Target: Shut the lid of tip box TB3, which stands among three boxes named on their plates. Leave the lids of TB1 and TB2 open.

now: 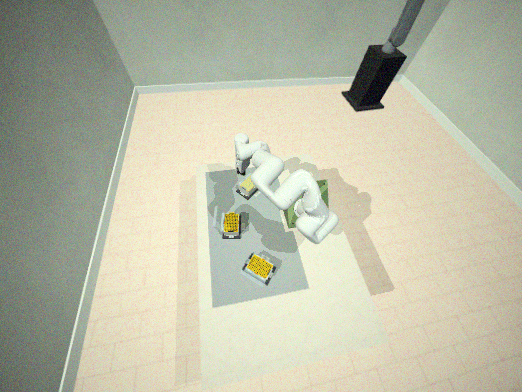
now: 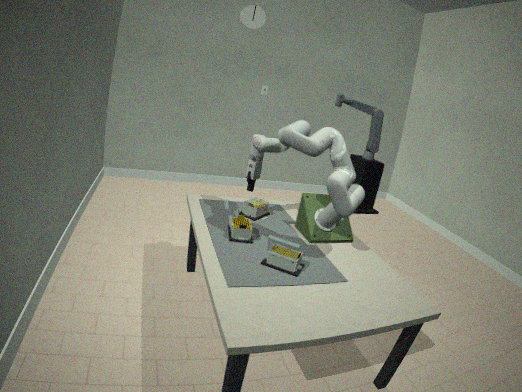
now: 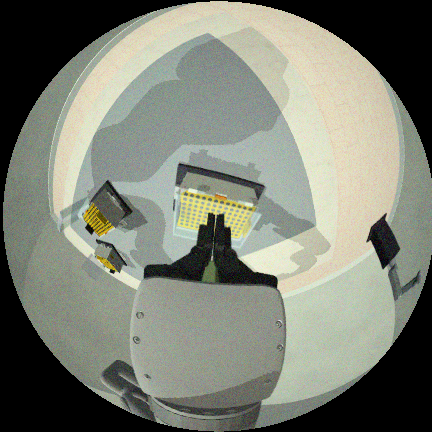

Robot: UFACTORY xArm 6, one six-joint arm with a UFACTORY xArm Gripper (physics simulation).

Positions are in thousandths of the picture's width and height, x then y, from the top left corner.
Labels:
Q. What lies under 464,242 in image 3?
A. A grey-blue mat.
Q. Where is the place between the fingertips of the gripper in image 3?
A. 497,515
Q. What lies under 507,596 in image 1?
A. A grey-blue mat.

